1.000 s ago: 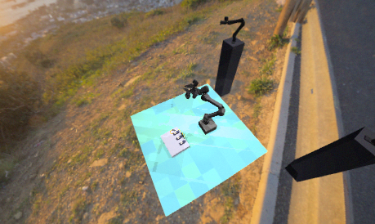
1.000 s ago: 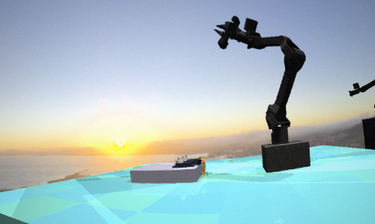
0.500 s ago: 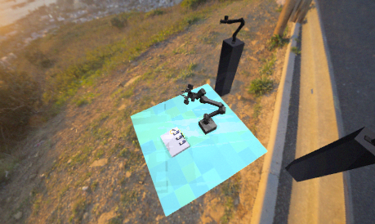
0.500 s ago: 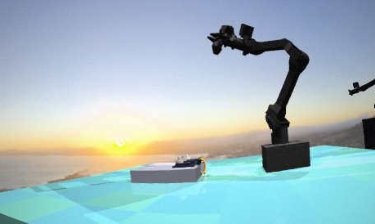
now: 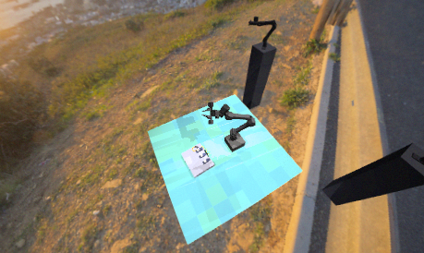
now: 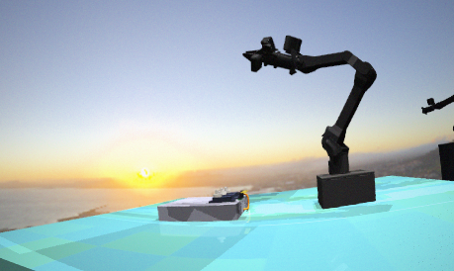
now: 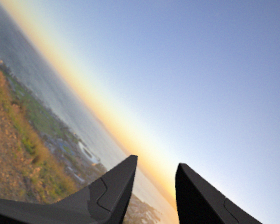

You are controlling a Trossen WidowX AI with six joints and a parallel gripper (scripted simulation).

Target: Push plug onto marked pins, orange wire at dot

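Now: gripper tip 55 cm above the servo, 10 cm to the right of it and 9 cm short of it. The rest, counted from my gripper tip: grey printed holder: 57 cm below, 20 cm ahead, 10 cm to the left.
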